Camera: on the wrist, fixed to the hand. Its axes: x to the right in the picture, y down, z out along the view.
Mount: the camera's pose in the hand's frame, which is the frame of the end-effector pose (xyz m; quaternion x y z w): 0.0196 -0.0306 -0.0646 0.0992 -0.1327 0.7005 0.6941
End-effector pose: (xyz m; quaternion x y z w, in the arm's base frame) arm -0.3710 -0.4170 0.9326 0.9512 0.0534 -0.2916 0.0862
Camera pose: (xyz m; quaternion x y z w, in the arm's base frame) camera -0.3243 -0.3734 0.9701 0.6675 -0.6696 -0.2735 0.1768
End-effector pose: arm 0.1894 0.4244 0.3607 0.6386 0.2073 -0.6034 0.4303
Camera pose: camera 0.2073 0.4877 0.3266 0.5511 -0.4204 -0.2227 0.6855
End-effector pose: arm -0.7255 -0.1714 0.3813 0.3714 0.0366 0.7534 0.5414
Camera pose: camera -0.7428 -0.1199 0.3309 -0.4371 0.2319 -0.8493 0.1840
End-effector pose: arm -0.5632 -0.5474 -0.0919 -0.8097 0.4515 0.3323 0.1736
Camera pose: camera -0.5054 -0.5807 -0.0597 -0.1844 0.8905 0.4149 0.0280
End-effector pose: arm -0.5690 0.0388 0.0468 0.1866 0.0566 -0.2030 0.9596
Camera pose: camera -0.5658 0.0302 -0.0268 0.2374 -0.2389 0.5009 0.7973
